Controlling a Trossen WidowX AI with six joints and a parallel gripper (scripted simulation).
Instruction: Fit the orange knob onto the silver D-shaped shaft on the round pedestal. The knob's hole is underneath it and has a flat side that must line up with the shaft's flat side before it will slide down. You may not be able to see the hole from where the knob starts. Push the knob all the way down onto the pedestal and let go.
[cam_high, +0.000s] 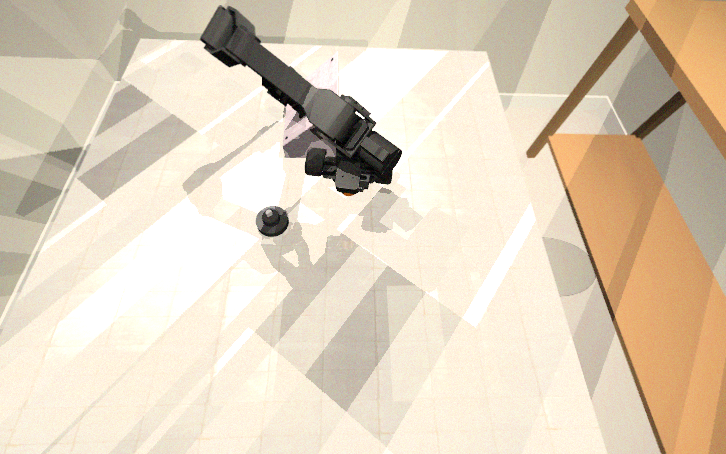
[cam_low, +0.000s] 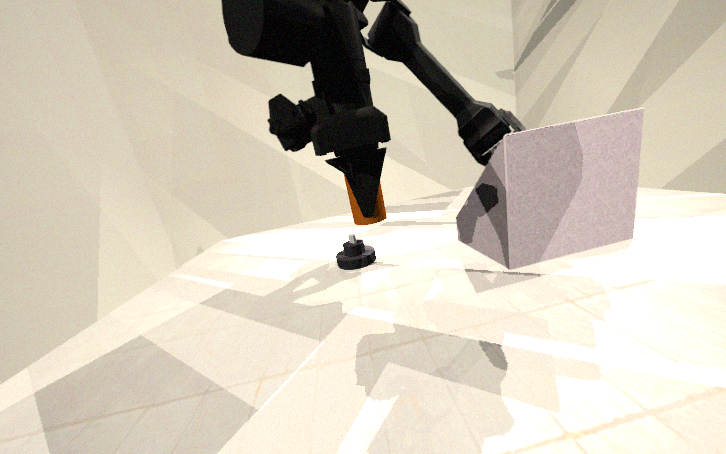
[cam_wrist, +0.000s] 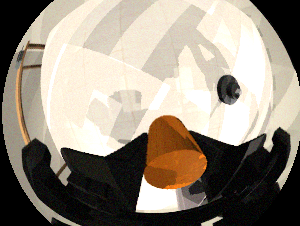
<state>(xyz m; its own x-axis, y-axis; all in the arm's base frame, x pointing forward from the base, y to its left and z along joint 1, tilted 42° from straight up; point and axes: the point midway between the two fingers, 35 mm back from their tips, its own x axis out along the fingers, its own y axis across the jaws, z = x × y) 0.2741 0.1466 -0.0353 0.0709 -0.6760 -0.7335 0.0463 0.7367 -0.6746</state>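
The black round pedestal lies 200 mm to the right of my gripper tip, 110 mm below it and 40 mm ahead of it. From my gripper tip the other things lie so: orange knob (30 mm above).
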